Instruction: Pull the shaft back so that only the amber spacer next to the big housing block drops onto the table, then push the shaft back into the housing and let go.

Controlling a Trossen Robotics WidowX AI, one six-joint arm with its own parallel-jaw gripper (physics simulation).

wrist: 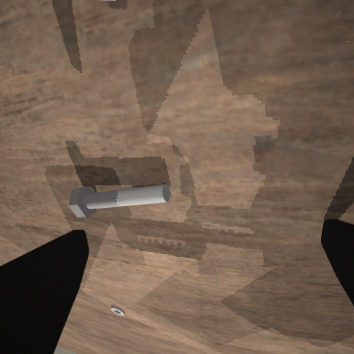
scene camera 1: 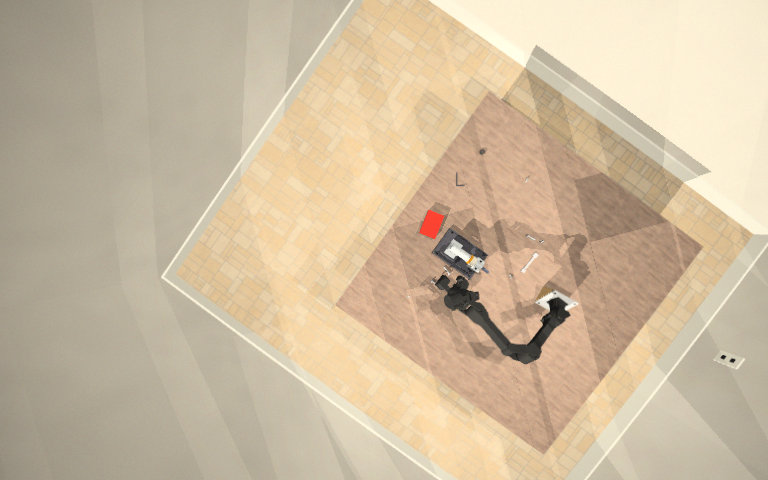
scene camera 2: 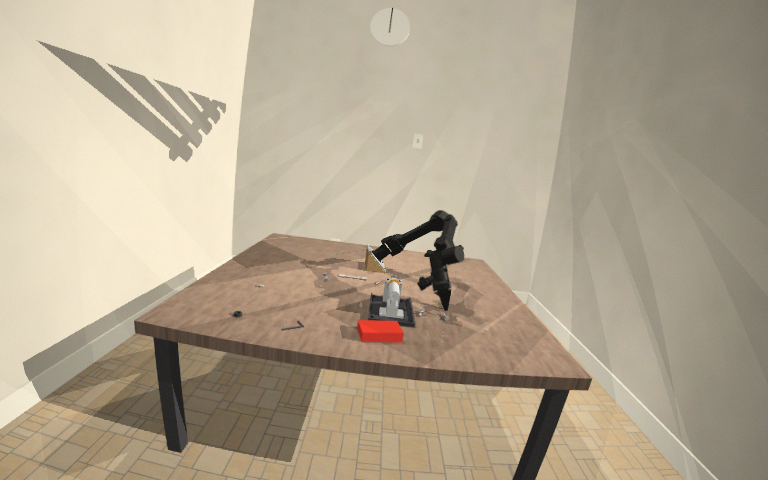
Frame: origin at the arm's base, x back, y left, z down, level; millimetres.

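Seen in the pictures: gripper, fingertip midpoint: (wrist: 205, 236) (scene camera 1: 440, 289) (scene camera 2: 446, 309); arm's base at its link origin: (scene camera 1: 557, 302) (scene camera 2: 376, 256).
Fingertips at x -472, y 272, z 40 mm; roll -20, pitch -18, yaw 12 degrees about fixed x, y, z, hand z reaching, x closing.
Note:
Pixels of each thing's top centre, then the offset from my fingertips to it. "spot": a spot on its surface instead.
- light grey shaft at a spot on its surface: (scene camera 2: 388, 289) spot: dx +1, dy -215, dz -51 mm
- amber spacer at its top centre: (scene camera 2: 394, 280) (scene camera 1: 470, 259) dx +7, dy -198, dz -86 mm
- light block at its top centre: (scene camera 1: 473, 261) dx +26, dy -198, dz -71 mm
- grey bolt at its top centre: (wrist: 106, 216) dx -39, dy -9, dz -1 mm
- red block at its top centre: (scene camera 2: 380, 326) (scene camera 1: 432, 224) dx -224, dy -233, dz -14 mm
- hex key at its top centre: (scene camera 2: 291, 324) (scene camera 1: 459, 179) dx -240, dy -493, dz +12 mm
- black nut at its top centre: (scene camera 2: 237, 312) (scene camera 1: 482, 151) dx -228, dy -665, dz +6 mm
- wrench at its top centre: (scene camera 2: 352, 276) (scene camera 1: 529, 262) dx +277, dy -361, dz +8 mm
- small washer at its top centre: (wrist: 116, 311) dx -105, dy +125, dz +14 mm
The light grey shaft (scene camera 1: 461, 254) (scene camera 2: 391, 294) lies over the dark base tray (scene camera 1: 436, 251) (scene camera 2: 410, 318). The amber spacer (scene camera 1: 470, 259) (scene camera 2: 393, 280) shows as a thin band around the shaft line, beside a light block (scene camera 1: 479, 265) at the tray's far end. Whether other spacers are there is too small to tell. My gripper (scene camera 1: 441, 281) (scene camera 2: 446, 307) (wrist: 205, 236) is open and empty, pointing down over the table beside the tray, apart from the shaft. The shaft, spacer and housing do not show in the wrist view, where a grey bolt (wrist: 127, 196) lies ahead of the fingers.
A red block (scene camera 1: 432, 224) (scene camera 2: 380, 331) lies beside the tray near the table's edge. A hex key (scene camera 1: 459, 180) (scene camera 2: 293, 326), a black nut (scene camera 1: 482, 151) (scene camera 2: 237, 313) and a wrench (scene camera 1: 530, 262) (scene camera 2: 352, 277) lie on the table. A small washer (wrist: 117, 311) shows in the wrist view.

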